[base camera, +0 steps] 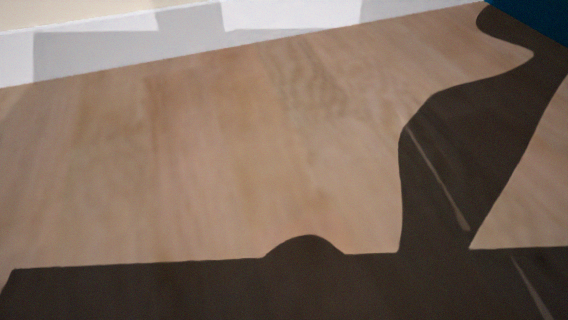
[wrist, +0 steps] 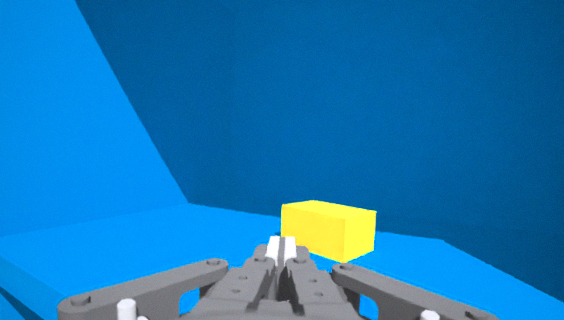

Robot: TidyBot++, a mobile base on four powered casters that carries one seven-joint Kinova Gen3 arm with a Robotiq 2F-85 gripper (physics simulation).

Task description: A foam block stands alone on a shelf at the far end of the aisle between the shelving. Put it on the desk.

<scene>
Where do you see a blue shelving unit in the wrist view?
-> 143,143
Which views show my gripper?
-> The wrist view only.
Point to a yellow foam block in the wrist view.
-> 341,233
</scene>
